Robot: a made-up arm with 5 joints. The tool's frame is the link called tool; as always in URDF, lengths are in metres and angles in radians.
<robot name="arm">
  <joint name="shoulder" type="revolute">
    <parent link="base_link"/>
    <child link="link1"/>
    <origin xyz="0 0 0.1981" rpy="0 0 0"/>
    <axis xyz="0 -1 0"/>
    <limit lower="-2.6" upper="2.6"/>
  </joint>
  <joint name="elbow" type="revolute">
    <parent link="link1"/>
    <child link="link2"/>
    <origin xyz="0.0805 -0.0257 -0.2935" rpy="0 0 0"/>
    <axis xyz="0 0 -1"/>
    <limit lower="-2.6" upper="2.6"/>
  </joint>
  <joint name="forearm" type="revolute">
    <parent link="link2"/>
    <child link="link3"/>
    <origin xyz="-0.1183 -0.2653 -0.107" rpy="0 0 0"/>
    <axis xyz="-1 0 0"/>
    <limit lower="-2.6" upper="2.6"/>
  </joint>
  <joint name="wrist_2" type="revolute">
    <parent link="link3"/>
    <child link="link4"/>
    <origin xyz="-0.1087 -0.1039 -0.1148" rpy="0 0 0"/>
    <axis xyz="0 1 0"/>
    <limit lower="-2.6" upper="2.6"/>
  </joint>
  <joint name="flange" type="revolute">
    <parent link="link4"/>
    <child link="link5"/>
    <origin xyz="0.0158 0.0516 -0.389" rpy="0 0 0"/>
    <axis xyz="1 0 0"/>
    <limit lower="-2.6" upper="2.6"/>
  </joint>
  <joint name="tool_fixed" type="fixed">
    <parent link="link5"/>
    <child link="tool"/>
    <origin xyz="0.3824 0.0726 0.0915" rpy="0 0 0"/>
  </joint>
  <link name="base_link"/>
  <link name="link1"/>
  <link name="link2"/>
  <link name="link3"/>
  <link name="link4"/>
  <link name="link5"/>
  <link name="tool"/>
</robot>
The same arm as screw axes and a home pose.
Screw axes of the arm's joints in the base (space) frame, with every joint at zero. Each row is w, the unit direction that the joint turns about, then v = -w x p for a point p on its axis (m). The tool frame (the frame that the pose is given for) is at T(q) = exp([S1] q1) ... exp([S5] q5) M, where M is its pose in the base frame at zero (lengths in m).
S1 = (0, -1, 0, 0.1981, 0.0000, 0.0000)
S2 = (0, 0, -1, 0.0257, 0.0805, 0.0000)
S3 = (-1, 0, 0, 0.0000, 0.2024, -0.2910)
S4 = (0, 1, 0, 0.3172, 0.0000, -0.1465)
S5 = (1, 0, 0, 0.0000, -0.7062, 0.3433)
M: xyz 0.2517 -0.2707 -0.6147 (m) quaternion w x y z 1 0 0 0
Joint limits (deg, base to tool): -148.97..148.97 -148.97..148.97 -148.97..148.97 -148.97..148.97 -148.97..148.97

